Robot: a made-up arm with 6 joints. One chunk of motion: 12 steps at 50 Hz.
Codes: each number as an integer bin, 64 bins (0 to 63) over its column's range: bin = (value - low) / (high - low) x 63, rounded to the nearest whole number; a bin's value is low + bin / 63 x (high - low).
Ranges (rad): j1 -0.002..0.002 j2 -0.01..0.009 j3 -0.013..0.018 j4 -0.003..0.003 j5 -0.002..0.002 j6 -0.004..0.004
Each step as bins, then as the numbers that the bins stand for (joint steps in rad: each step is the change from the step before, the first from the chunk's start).
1 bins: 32 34 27 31 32 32
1 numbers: 0.00003 0.00025 0.00029 -0.00005 0.00003 0.00006
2 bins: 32 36 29 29 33 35
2 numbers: 0.00003 0.00086 0.00127 -0.00024 0.00010 0.00044
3 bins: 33 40 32 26 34 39
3 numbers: 0.00010 0.00206 0.00275 -0.00052 0.00016 0.00095
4 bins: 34 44 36 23 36 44
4 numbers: 0.00016 0.00327 0.00471 -0.00081 0.00029 0.00159
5 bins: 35 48 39 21 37 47
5 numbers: 0.00022 0.00448 0.00619 -0.00100 0.00035 0.00197
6 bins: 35 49 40 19 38 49
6 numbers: 0.00022 0.00478 0.00668 -0.00119 0.00041 0.00222
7 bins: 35 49 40 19 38 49
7 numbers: 0.00022 0.00478 0.00668 -0.00119 0.00041 0.00222
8 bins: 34 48 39 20 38 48
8 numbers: 0.00016 0.00448 0.00619 -0.00110 0.00041 0.00210
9 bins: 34 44 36 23 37 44
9 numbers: 0.00016 0.00327 0.00471 -0.00081 0.00035 0.00159
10 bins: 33 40 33 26 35 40
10 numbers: 0.00010 0.00206 0.00324 -0.00052 0.00022 0.00108
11 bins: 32 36 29 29 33 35
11 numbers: 0.00003 0.00086 0.00127 -0.00024 0.00010 0.00044
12 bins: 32 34 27 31 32 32
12 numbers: 0.00003 0.00025 0.00029 -0.00005 0.00003 0.00006
